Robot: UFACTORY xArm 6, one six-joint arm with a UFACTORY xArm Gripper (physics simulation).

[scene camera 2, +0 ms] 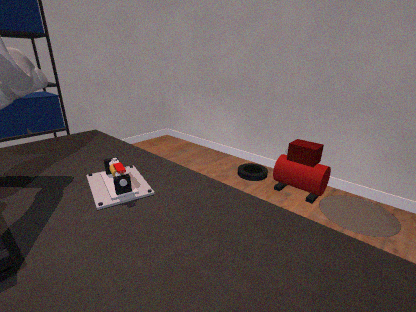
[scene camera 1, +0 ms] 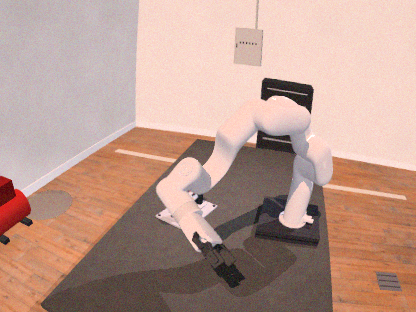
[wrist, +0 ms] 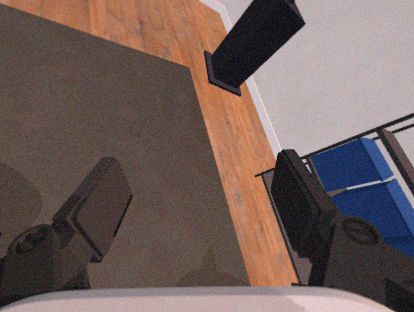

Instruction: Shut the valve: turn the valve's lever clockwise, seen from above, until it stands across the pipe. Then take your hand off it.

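Note:
The valve (scene camera 2: 122, 183) stands on a white plate (scene camera 2: 142, 187) (scene camera 1: 207, 210), with black pipe ends. Its red lever (scene camera 2: 119, 168) lies on top and seems to run roughly along the pipe in scene camera 2; its exact angle is hard to tell. In scene camera 1 the arm hides most of the valve, and the lever cannot be made out. My gripper (scene camera 1: 231, 275) (wrist: 199, 173) is open and empty. It hangs over the dark mat, in front of the plate in scene camera 1 and well apart from the valve. The valve does not show in the wrist view.
The dark mat (scene camera 1: 115, 255) (scene camera 2: 225, 255) (wrist: 125, 110) lies under the plate and the arm's base (scene camera 1: 285, 233). A red tank (scene camera 2: 300, 175) (scene camera 1: 12, 212) and a black tyre (scene camera 2: 244, 174) are on the floor beyond it. A rack (scene camera 2: 54, 65) with blue bins (scene camera 2: 30, 115) (wrist: 345, 160) stands by the wall.

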